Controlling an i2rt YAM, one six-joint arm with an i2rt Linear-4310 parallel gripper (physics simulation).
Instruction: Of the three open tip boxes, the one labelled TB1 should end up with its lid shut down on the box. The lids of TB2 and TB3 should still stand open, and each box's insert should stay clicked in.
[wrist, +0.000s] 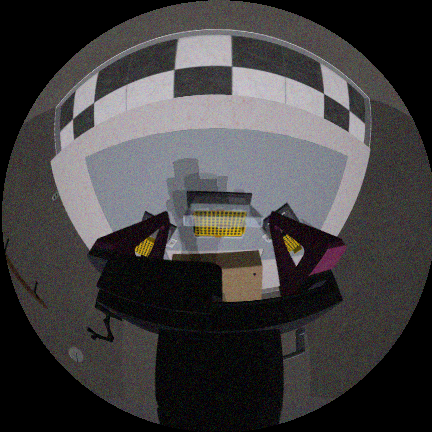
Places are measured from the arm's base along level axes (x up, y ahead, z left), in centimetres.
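Pixels of known places: gripper, fingertip midpoint: (219, 216).
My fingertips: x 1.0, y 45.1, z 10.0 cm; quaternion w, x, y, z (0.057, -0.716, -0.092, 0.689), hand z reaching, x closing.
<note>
Ahead of a thing's pixels: the offset from my fingertips to its top centre. "*": to the spot under its first point. Level surfaces: height alone.
Three open tip boxes with yellow inserts show in the wrist view. The middle box @[* dz -1.7, dx -5.8, dy -5.8 cm] (220, 223) lies between and beyond the fingertips; its insert looks level, and a dark-edged, partly see-through lid @[* dz -2.8, dx -18.5, dy -9.2 cm] (219, 198) stands open at its far side. The left box @[dz +14.9, dx -12.9, dy -26.8 cm] (145, 246) and the right box @[dz -25.0, dx -12.9, dy -16.0 cm] (292, 243) are partly hidden behind the fingers, with dark upright parts visible at their far sides. No label is readable, so I cannot tell which box is TB1, TB2 or TB3. My gripper (219, 216) is wide open and empty, with one finger on each side of the middle box in the view.
A tan block (242, 275) with a small dark dot is near the gripper body, partly covered by it. The boxes stand on a grey-blue mat @[dx -20.3 cm] (280, 155) with a pale border. A black-and-white chequered strip (203, 81) runs along the far edge. Grey shadows fall beyond the middle box.
</note>
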